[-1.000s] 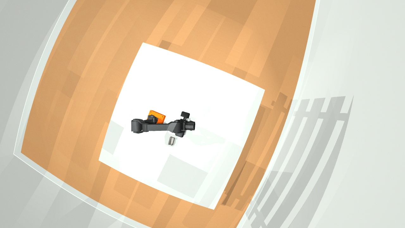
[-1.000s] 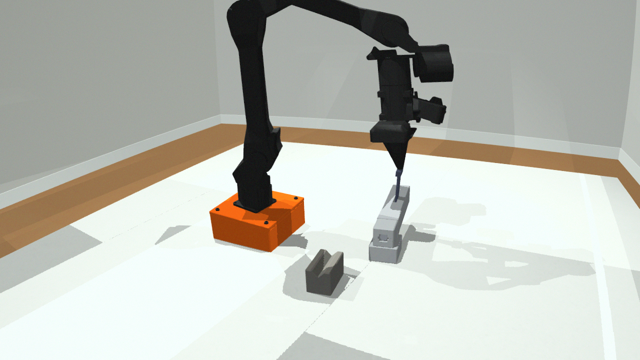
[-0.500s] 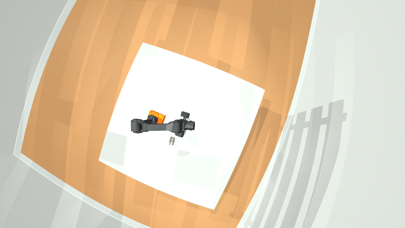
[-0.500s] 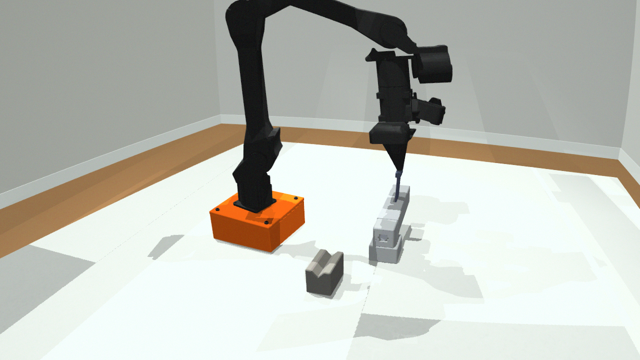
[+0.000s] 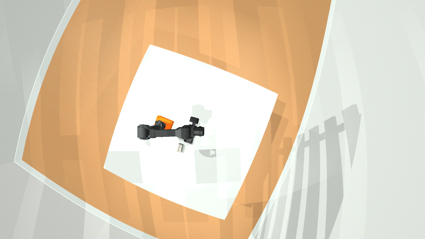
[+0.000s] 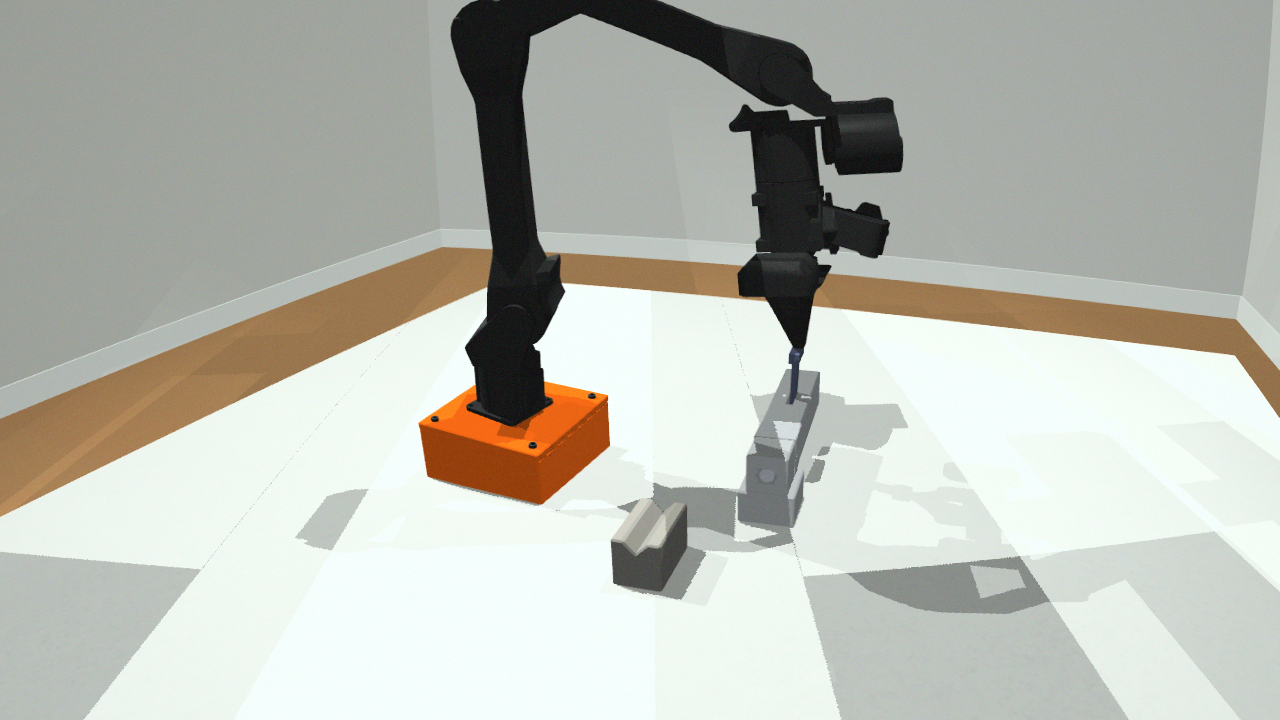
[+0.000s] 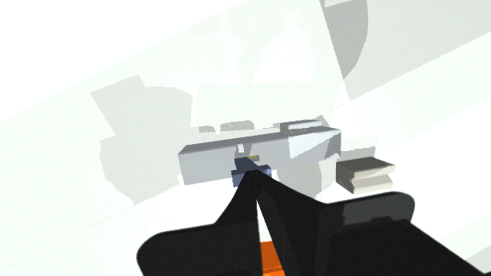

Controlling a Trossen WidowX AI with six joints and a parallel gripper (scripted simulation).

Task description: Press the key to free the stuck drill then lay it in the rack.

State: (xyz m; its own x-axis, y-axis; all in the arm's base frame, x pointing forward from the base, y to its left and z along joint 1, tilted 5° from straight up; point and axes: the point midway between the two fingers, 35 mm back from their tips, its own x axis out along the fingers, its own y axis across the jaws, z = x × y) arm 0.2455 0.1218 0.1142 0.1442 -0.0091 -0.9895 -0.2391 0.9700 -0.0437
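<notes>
The dark blue key is 50 mm below my gripper tip. The rest, counted from my gripper tip: pale grey block (30 mm to the right, 80 mm below); then grey v-grooved rack (30 mm behind, 210 mm to the right, 110 mm below); then drill (10 mm ahead, 60 mm to the right, 70 mm below).
</notes>
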